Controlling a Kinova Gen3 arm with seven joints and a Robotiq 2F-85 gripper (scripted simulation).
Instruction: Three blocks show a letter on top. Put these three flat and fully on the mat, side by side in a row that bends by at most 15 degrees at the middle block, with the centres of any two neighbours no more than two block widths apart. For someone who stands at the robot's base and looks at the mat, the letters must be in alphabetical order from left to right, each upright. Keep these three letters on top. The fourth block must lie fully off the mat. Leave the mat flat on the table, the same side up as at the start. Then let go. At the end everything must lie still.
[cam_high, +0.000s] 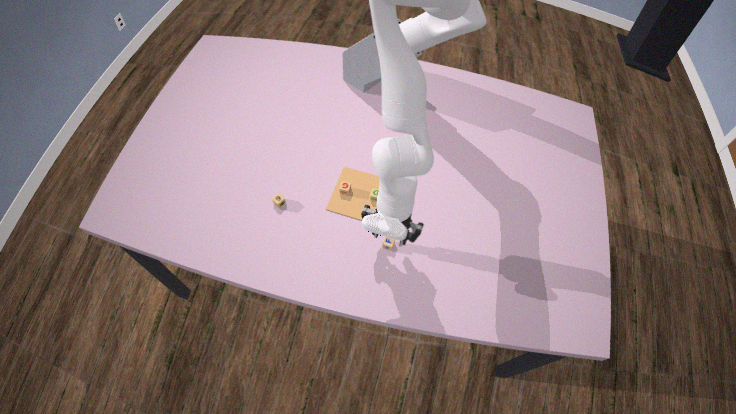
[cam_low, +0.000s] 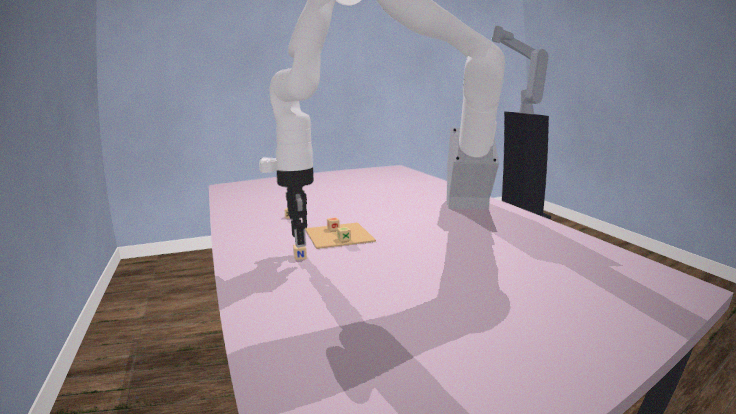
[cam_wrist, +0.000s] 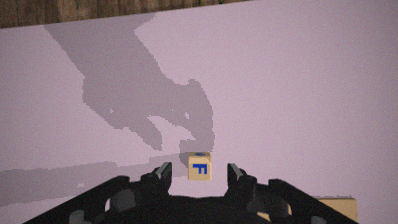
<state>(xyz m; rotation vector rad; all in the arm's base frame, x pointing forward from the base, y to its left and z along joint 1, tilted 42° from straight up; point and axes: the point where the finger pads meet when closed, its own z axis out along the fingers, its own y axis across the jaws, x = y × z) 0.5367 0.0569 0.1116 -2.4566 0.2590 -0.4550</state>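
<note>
Now: the blue N block 4 cm below my hand. From my hand the other things lie so: green D block: 12 cm behind, 6 cm to the right, 3 cm below; then tan mat: 12 cm behind, 10 cm to the right, 5 cm below.
</note>
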